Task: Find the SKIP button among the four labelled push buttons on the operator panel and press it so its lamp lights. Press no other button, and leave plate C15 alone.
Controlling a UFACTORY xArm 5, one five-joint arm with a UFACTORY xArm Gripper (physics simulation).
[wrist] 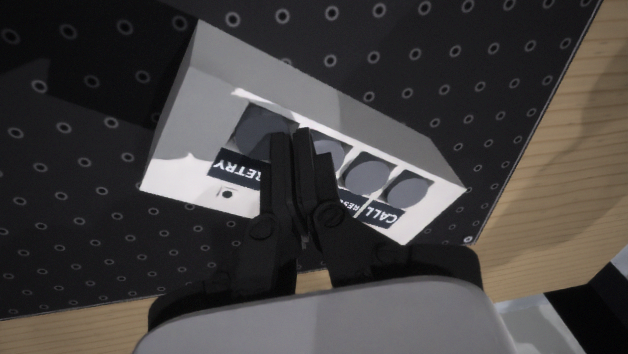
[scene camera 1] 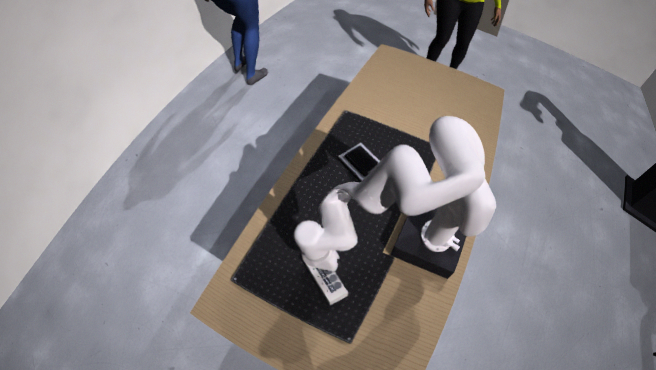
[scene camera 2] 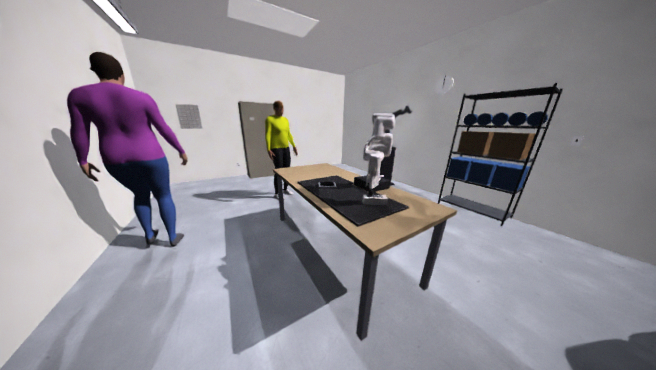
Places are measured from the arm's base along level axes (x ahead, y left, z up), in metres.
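Pixels of known places: gripper, fingertip midpoint: (wrist: 298, 152) (scene camera 1: 326, 267) (scene camera 2: 370, 194); arm's base, origin of the base link: (scene camera 1: 437, 235).
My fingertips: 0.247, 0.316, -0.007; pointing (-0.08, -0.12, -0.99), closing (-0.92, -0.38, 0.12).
Observation:
For each thing: its top centre in the pictures, then the offset to it from my fingertips, as dx, dy, dz. "spot": a spot on its surface instead. Level surfaces: height alone.
- white operator panel, middle of its top: (wrist: 325, 193) (scene camera 1: 326, 276) (scene camera 2: 375, 196) -0.019, +0.028, -0.002
- RETRY label, surface spot: (wrist: 237, 168) spot: +0.026, +0.014, -0.004
- CALL button, middle of its top: (wrist: 407, 193) -0.067, +0.028, -0.002
- partly covered button, middle of its top: (wrist: 320, 160) -0.012, +0.006, -0.002
- small lamp, middle of its top: (wrist: 227, 194) +0.031, +0.030, -0.004
- mat, its level: dz -0.058
- wooden table, its level: dz -0.070
The white operator panel (scene camera 1: 338, 298) (scene camera 2: 375, 201) (wrist: 175, 135) lies on the black mat. In the wrist view, the button above the RETRY label (wrist: 237, 168) is at the left, and the CALL button (wrist: 407, 192) is at the right end. Between them are a partly covered button (wrist: 331, 151) and a button (wrist: 367, 177) with a partly covered label. No SKIP label is readable. My gripper (wrist: 298, 152) is shut and empty; its tips appear over the gap beside the RETRY button, height unclear. The small lamp (wrist: 227, 194) below RETRY is dark; other lamps are hidden. I cannot read C15 on anything.
A grey-rimmed dark plate or tray (scene camera 1: 350, 150) (scene camera 2: 327, 186) lies farther along the mat (scene camera 1: 280, 285). The arm's black base block (scene camera 1: 425, 259) stands beside the mat on the wooden table (scene camera 1: 420, 85). Two people stand beyond the table, and a shelf rack (scene camera 2: 535, 160) stands by the wall.

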